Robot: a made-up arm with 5 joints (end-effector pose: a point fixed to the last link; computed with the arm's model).
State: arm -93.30 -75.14 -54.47 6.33 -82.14
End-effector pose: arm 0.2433 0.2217 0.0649 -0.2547 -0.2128 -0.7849 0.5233
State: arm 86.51 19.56 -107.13 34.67 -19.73
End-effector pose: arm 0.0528 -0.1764 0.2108 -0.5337 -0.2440 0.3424 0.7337
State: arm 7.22 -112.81 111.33 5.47 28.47
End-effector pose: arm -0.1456 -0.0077 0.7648 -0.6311 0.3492 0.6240 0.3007
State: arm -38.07 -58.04 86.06 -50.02 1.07
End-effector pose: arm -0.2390 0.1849 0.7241 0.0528 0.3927 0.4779 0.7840
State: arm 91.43 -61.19 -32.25 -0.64 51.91
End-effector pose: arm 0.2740 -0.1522 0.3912 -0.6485 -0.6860 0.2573 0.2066
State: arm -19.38 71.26 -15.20 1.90 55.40
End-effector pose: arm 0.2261 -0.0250 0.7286 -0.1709 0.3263 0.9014 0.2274
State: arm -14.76 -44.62 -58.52 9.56 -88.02
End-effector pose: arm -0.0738 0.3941 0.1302 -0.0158 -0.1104 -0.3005 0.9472
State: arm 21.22 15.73 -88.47 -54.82 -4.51
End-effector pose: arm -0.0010 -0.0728 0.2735 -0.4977 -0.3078 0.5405 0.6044
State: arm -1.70 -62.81 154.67 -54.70 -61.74
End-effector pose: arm 0.2622 0.0888 0.8730 0.4001 0.8857 0.2117 0.1028
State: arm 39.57 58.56 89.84 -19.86 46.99
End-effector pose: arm 0.3944 0.1515 0.4041 -0.3837 -0.5496 -0.6862 0.2825
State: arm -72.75 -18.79 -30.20 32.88 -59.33
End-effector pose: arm 0.0839 0.6731 0.4094 -0.0587 0.5238 -0.6665 0.5272
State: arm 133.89 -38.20 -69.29 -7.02 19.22
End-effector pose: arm 0.4021 0.1327 0.2383 -0.1920 -0.8008 0.4924 0.2819
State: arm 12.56 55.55 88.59 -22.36 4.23
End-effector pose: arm 0.4749 0.0618 0.5012 -0.3741 -0.7036 -0.5548 0.2392
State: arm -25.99 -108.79 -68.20 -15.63 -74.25
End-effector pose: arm 0.3679 0.1075 0.1743 -0.2914 -0.6457 -0.2131 0.6729
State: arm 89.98 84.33 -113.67 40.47 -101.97
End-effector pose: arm -0.1323 -0.1487 0.4494 -0.3975 0.1974 0.2560 0.8588
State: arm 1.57 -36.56 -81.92 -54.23 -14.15
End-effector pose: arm 0.1077 -0.0048 0.1940 -0.6095 -0.4547 0.2077 0.6153
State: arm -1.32 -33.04 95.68 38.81 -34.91
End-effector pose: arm 0.1427 0.2570 0.9774 -0.4161 0.8392 0.3467 0.0486
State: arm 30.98 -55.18 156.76 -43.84 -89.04
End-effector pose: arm 0.3467 0.3376 0.7878 -0.0197 -0.9955 0.0410 0.0834
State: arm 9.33 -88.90 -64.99 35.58 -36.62
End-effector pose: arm 0.2042 0.2700 0.0692 -0.1723 -0.3408 -0.4270 0.8197
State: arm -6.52 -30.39 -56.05 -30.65 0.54
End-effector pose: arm -0.1658 0.0086 0.2589 -0.6874 -0.1277 0.1686 0.6948
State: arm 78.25 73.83 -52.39 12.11 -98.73
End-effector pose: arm -0.1324 0.0154 0.8261 -0.6065 0.5404 0.2162 0.5416
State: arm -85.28 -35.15 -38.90 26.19 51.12
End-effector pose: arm -0.0050 0.5882 0.5164 -0.4941 0.8064 -0.1291 0.2983
